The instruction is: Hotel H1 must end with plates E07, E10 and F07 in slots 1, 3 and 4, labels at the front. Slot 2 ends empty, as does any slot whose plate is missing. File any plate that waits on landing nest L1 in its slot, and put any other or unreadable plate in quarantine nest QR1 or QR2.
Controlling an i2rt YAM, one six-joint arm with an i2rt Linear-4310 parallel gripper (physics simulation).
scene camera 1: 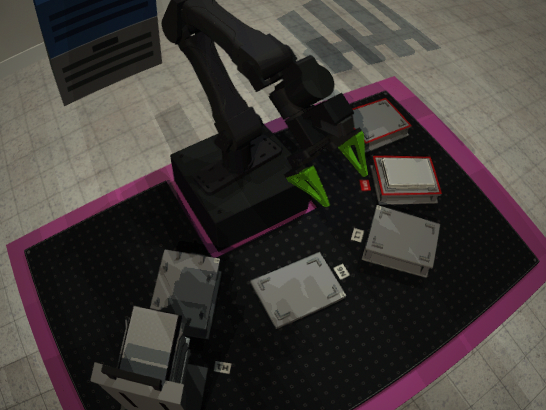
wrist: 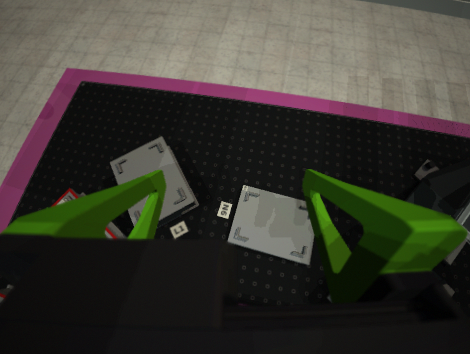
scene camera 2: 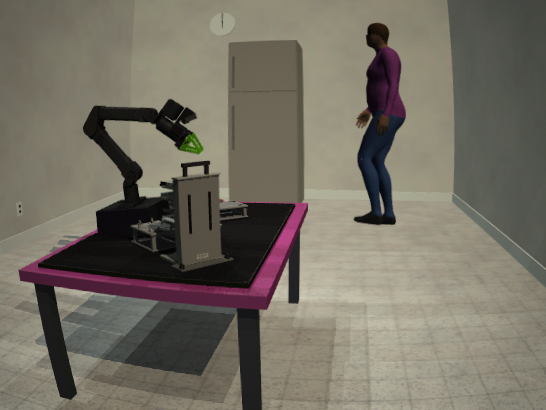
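My gripper is open and empty, high above the mat. Hotel H1 stands at the lower left in scene camera 1, with a light flat plate near its top. Its slot numbers and plate labels cannot be read. Landing nest L1 has a bare top. A red-rimmed quarantine nest bears a light plate; its tag is too small to read surely. The other red-rimmed nest shows no plate; the arm hides part of it.
Low nest N6 lies between L1 and the hotel, with a bare top. A pegged grey stand adjoins the hotel on the arm's side. The hotel's black handle rises above its top. A person stands beyond the table.
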